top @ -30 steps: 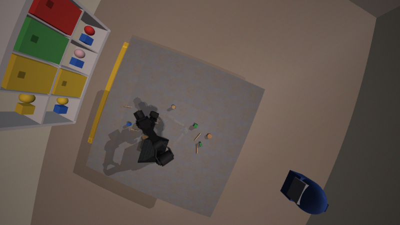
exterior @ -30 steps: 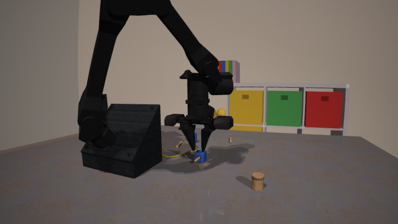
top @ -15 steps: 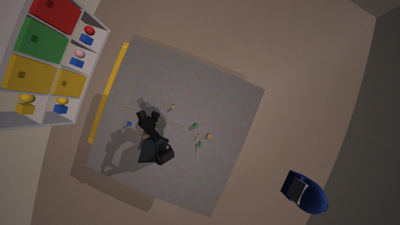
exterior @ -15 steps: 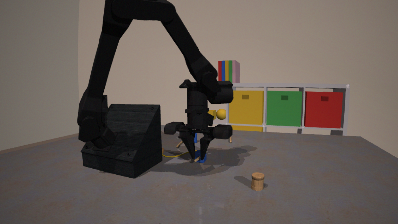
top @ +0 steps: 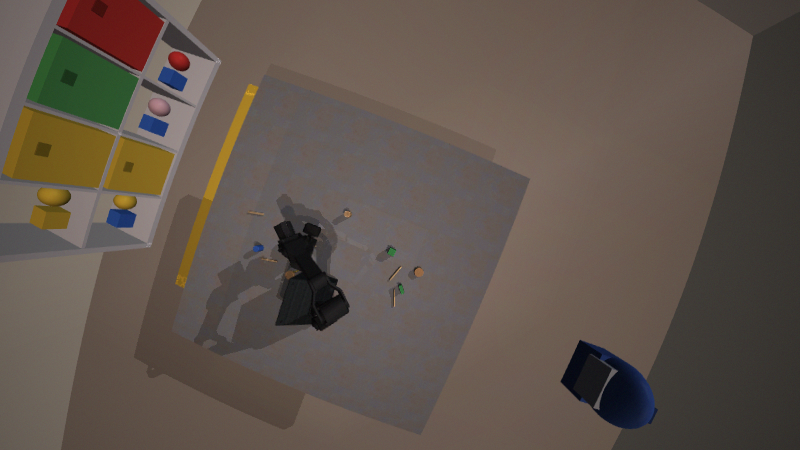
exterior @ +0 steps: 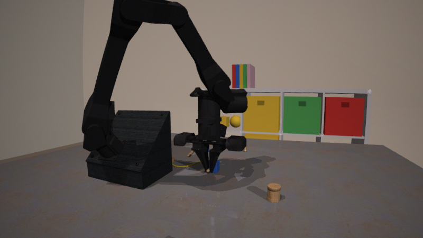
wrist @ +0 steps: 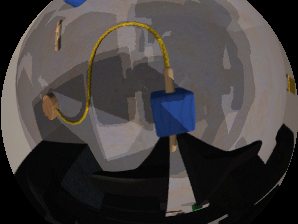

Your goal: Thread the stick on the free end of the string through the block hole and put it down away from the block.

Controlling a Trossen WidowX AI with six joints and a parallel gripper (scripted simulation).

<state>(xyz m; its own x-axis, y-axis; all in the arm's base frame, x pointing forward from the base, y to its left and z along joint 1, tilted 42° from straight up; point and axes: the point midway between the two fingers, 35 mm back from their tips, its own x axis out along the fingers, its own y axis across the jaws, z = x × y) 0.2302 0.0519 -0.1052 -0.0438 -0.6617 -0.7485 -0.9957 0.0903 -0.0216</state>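
Right now my gripper tip is 3 cm to the right of the blue block and 1 cm below it. Also, from my gripper tip: blue cylinder 9 cm behind, 23 cm to the left, 1 cm above; wooden cylinder 17 cm ahead, 11 cm to the right, 1 cm above.
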